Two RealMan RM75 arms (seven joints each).
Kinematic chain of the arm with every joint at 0, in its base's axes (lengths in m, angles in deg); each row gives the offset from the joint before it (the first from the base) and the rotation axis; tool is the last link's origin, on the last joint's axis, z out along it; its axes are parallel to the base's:
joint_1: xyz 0 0 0.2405 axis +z
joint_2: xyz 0 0 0 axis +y
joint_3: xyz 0 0 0.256 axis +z
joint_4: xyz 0 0 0 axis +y
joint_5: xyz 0 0 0.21 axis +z
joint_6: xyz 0 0 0 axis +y
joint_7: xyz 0 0 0.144 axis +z
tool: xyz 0 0 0
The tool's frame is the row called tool.
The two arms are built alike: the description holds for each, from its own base.
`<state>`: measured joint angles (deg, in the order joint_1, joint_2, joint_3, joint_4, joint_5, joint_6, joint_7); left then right.
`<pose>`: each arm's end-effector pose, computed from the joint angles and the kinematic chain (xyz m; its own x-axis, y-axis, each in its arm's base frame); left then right.
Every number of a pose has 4 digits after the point.
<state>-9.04 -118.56 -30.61 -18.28 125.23 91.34 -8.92 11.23 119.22 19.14 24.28 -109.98 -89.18 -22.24</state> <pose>-0.3121 0.2262 -0.0192 0.5526 -0.2547 0.7936 0.7550 -0.2504 -0.6061 0.2955 0.2331 -0.0391 0.8189 0.2926 -0.4937 -0.4903 -0.0904 -0.8668</pose>
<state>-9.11 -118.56 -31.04 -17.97 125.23 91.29 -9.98 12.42 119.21 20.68 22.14 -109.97 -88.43 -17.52</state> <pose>-0.3136 0.2269 -0.0179 0.5431 -0.2514 0.8012 0.7641 -0.2477 -0.5957 0.3011 0.2415 -0.0334 0.7974 0.2827 -0.5331 -0.5295 -0.0958 -0.8429</pose>
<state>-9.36 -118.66 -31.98 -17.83 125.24 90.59 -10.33 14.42 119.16 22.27 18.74 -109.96 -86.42 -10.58</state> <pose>-0.3150 0.2298 -0.0170 0.5422 -0.2470 0.8031 0.7703 -0.2357 -0.5925 0.3096 0.2544 -0.0273 0.7680 0.2539 -0.5879 -0.5793 -0.1159 -0.8068</pose>
